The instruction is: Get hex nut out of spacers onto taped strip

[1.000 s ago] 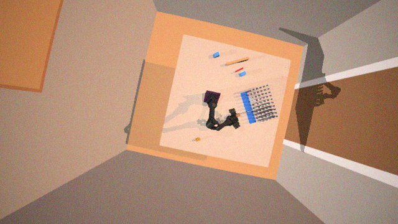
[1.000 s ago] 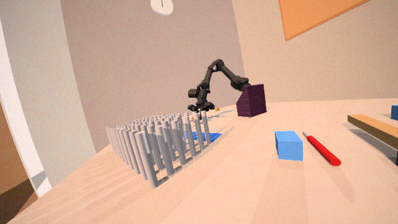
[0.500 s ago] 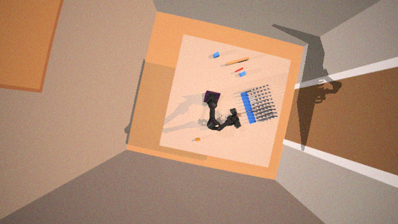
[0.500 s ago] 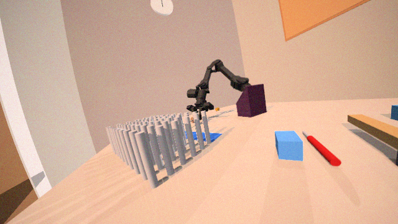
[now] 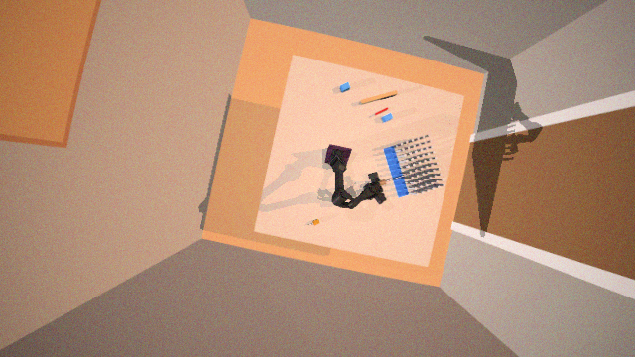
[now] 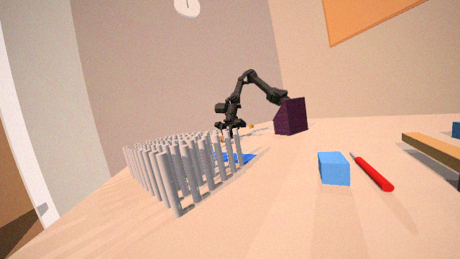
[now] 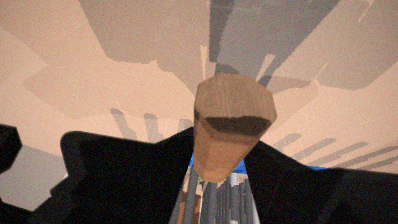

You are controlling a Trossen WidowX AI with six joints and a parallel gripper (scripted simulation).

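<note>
The blue taped strip is 110 mm to the left of my gripper tip, 110 mm ahead of it and 30 mm below it. Also, from my gripper tip: red-handled tool 470 mm to the left, 150 mm behind, 20 mm below; small orange object 390 mm to the right, 370 mm behind, 10 mm below; brown wooden-handled tool 80 mm ahead, 50 mm to the left.
</note>
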